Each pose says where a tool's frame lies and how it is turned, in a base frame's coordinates. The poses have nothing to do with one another.
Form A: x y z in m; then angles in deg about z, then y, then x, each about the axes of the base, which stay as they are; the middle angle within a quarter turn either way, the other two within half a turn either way.
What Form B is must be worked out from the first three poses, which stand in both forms.
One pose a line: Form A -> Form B
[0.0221 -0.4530 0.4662 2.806 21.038 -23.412] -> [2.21 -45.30 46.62 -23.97 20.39 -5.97]
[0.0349 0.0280 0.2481 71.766 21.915 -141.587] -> [3.49 2.80 24.81 -146.99 29.91 -70.43]
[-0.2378 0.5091 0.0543 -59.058 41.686 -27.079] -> [-23.78 50.91 5.43 -48.13 -4.93 -67.33]
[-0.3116 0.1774 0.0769 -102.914 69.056 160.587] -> [-31.16 17.74 7.69 113.26 31.39 95.37]
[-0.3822 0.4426 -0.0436 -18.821 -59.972 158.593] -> [-38.22 44.26 -4.36 169.61 61.73 0.15]
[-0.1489 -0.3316 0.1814 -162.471 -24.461 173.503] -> [-14.89 -33.16 18.14 -165.62 -20.99 158.38]
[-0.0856 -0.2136 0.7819 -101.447 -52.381 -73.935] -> [-8.56 -21.36 78.19 67.39 -63.94 -106.01]
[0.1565 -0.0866 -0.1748 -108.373 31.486 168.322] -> [15.65 -8.66 -17.48 153.21 20.69 106.70]
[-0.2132 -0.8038 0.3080 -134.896 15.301 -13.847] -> [-21.32 -80.38 30.80 -0.77 -20.51 -136.63]
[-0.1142 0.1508 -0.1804 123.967 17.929 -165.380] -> [-11.42 15.08 -18.04 -173.43 22.07 -125.00]
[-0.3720 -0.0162 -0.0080 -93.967 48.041 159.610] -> [-37.20 -1.62 -0.80 133.03 23.32 92.89]
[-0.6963 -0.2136 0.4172 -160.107 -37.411 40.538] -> [-69.63 -21.36 41.72 -36.95 40.94 171.42]
